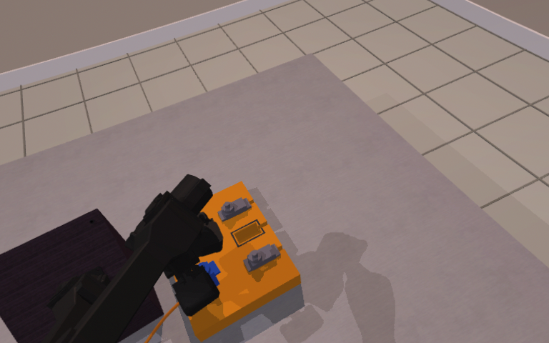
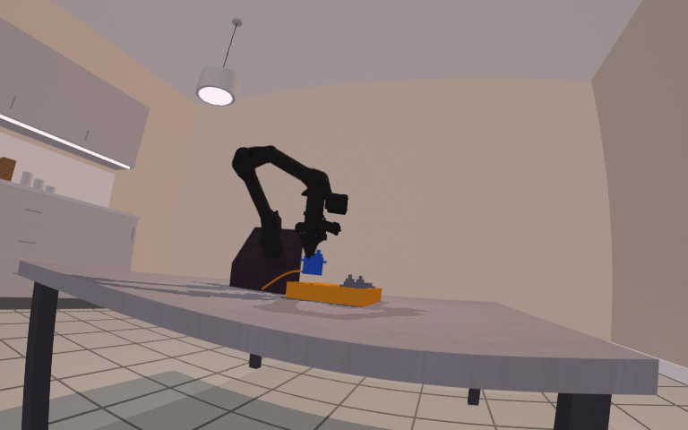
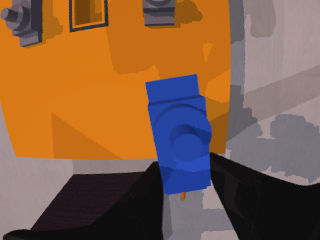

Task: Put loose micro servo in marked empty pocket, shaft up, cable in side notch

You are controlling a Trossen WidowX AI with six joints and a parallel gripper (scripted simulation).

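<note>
Now: gripper tip 4 cm short of the orange deck, 8 cm to the right of it and 10 cm above it.
</note>
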